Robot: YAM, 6 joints.
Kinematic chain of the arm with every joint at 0, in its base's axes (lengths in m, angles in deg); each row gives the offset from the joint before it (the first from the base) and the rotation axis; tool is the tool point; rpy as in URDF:
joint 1: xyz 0 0 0.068 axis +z
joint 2: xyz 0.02 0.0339 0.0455 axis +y
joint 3: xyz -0.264 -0.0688 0 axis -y
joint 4: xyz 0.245 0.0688 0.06 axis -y
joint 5: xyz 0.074 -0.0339 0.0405 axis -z
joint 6: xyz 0.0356 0 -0.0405 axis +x
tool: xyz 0 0 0 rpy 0 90 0
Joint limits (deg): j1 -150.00..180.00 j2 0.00..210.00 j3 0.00..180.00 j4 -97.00..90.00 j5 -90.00..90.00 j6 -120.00..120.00
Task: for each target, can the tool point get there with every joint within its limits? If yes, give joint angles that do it. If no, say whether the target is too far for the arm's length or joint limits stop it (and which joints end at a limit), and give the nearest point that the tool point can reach.
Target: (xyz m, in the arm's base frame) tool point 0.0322 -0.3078 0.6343
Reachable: yes | joints -90.38 111.69 156.16 2.41 -74.25 57.73
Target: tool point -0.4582 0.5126 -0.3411
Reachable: no: too far | nearest point -0.3600 0.4027 -0.2328 | short by 0.183 m
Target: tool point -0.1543 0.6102 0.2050
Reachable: yes | joints 105.14 161.36 145.94 23.07 16.99 -33.96
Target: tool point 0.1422 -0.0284 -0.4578
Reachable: no: joint limits stop it (at a limit: joint 2) | nearest point 0.1624 -0.0324 -0.3707 | short by 0.090 m
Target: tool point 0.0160 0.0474 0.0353
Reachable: yes | joints 39.02 139.01 16.68 -50.42 -48.69 45.18
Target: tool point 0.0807 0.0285 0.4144
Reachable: yes | joints 37.70 41.13 72.59 -63.58 48.94 46.18
